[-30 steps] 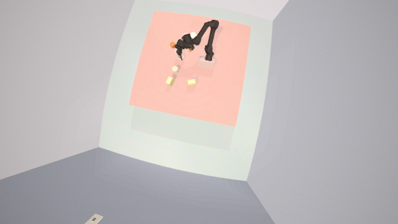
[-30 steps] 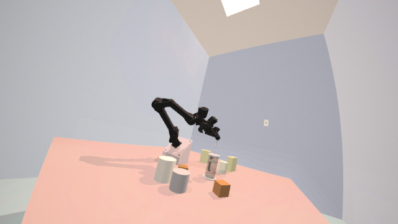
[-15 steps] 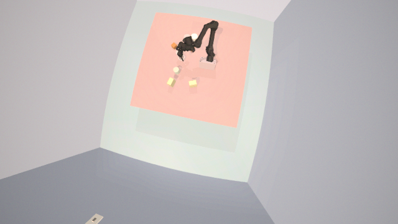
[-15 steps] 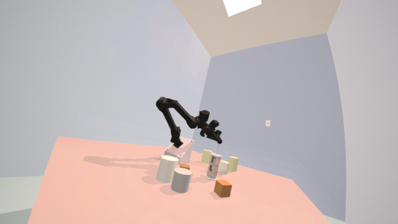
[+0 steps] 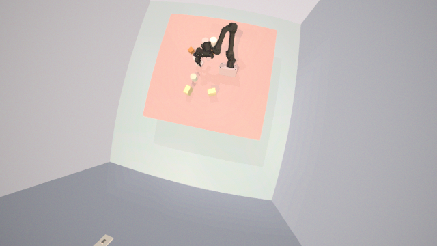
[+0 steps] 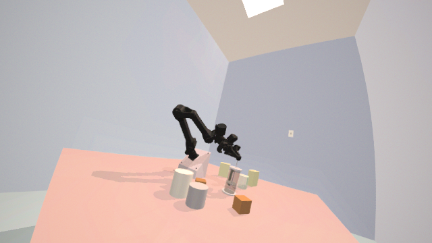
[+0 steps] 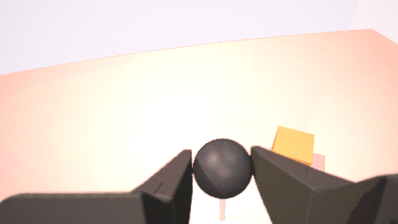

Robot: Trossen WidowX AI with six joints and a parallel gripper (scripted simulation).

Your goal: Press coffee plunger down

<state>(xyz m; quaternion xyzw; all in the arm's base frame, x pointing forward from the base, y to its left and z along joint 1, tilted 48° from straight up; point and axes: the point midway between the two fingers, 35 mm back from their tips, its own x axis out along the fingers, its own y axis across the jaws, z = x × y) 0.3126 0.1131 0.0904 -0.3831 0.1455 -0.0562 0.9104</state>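
The coffee press lies 30 mm behind my gripper tip, 10 mm to the left of it and 100 mm below it. Round my gripper tip: grey cylinder 10 mm behind, 250 mm to the right, 160 mm below; beige cylinder 100 mm behind, 270 mm to the right, 150 mm below.
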